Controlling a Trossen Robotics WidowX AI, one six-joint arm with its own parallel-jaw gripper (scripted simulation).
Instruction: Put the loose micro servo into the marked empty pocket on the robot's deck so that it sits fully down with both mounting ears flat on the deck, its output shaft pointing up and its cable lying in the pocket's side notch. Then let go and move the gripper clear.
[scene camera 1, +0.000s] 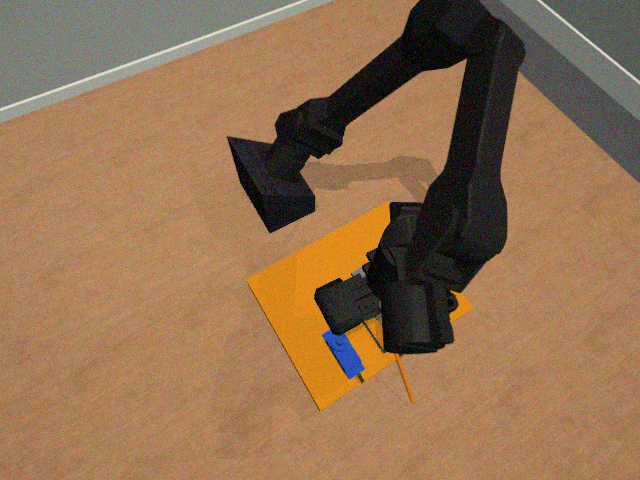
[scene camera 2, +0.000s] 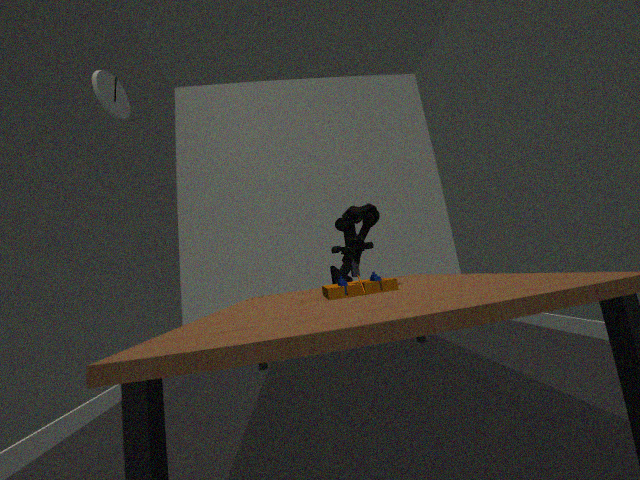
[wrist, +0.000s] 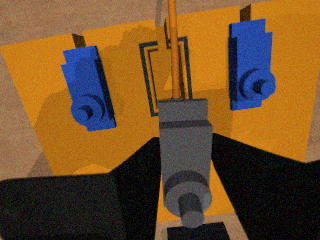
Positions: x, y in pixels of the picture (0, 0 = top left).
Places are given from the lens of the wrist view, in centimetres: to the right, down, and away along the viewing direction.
my gripper (wrist: 183, 142): 2, 1, 11
blue servo (wrist: 248, 52): 8, -6, 14
orange deck (wrist: 69, 148): -10, 3, 19
The marked spots on the orange deck and the blue servo are 20 cm apart.
